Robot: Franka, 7 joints.
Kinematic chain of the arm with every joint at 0, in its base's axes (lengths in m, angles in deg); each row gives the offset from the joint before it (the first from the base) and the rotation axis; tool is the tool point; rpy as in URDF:
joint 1: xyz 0 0 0.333 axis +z
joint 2: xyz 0 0 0 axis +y
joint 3: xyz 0 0 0.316 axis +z
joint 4: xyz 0.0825 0 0 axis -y
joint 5: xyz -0.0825 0 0.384 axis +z
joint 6: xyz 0 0 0 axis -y
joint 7: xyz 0.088 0 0 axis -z
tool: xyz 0 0 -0.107 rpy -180 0 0
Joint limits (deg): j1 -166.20..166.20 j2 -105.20..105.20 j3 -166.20..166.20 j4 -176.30..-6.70 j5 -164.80..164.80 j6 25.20..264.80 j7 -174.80..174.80
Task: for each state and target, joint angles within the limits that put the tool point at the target. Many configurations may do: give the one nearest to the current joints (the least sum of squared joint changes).
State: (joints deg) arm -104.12 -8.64 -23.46 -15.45 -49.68 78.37 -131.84
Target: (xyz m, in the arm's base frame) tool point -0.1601 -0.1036 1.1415
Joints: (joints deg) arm -102.83 -2.45 -22.10 -18.72 -52.13 107.92 -131.84
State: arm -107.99 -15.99 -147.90 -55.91 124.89 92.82 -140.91
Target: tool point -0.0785 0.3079 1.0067
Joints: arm -118.54 5.47 -163.20 -58.83 118.41 56.14 -140.91
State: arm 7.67 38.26 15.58 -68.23 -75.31 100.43 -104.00
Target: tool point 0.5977 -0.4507 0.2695
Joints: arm -25.96 50.76 -6.05 -71.47 -76.23 99.43 -104.00
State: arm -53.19 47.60 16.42 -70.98 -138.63 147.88 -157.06
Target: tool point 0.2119 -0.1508 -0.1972
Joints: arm -53.47 79.05 5.74 -115.42 -141.31 156.20 -157.06
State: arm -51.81 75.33 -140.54 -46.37 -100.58 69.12 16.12
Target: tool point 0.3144 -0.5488 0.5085
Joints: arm -47.53 105.20 -136.13 -59.88 -86.85 30.04 16.12
